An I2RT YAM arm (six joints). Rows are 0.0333 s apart.
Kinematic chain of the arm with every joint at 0, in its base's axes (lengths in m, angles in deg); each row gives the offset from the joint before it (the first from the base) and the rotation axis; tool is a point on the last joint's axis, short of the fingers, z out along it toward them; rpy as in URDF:
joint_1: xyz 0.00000 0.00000 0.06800 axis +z
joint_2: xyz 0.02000 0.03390 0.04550 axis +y
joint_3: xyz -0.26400 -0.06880 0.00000 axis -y
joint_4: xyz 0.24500 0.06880 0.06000 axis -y
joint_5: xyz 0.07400 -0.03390 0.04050 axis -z
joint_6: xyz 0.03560 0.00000 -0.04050 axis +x
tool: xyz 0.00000 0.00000 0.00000 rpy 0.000 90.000 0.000
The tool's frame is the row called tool.
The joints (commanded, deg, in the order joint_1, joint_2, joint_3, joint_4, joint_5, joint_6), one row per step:
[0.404, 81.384, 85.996, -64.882, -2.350, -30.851]
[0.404, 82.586, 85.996, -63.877, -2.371, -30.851]
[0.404, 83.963, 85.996, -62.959, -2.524, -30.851]
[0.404, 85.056, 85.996, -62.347, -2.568, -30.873]
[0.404, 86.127, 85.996, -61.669, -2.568, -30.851]
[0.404, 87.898, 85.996, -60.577, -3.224, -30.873]
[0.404, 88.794, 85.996, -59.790, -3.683, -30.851]
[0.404, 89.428, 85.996, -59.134, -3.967, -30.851]
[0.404, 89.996, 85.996, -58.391, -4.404, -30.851]
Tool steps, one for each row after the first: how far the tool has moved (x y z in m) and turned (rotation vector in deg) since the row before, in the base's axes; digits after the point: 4 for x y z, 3 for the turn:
[0.0068, 0.0001, -0.0045, 0.017, 0.197, 0.010]
[0.0073, 0.0001, -0.0055, 0.130, 0.460, 0.075]
[0.0055, 0.0001, -0.0046, 0.025, 0.480, 0.040]
[0.0054, 0.0000, -0.0045, 0.008, 0.394, -0.019]
[0.0087, 0.0005, -0.0078, 0.565, 0.682, 0.326]
[0.0047, 0.0003, -0.0038, 0.417, 0.113, 0.192]
[0.0035, 0.0002, -0.0027, 0.252, -0.020, 0.131]
[0.0033, 0.0003, -0.0023, 0.389, -0.172, 0.202]

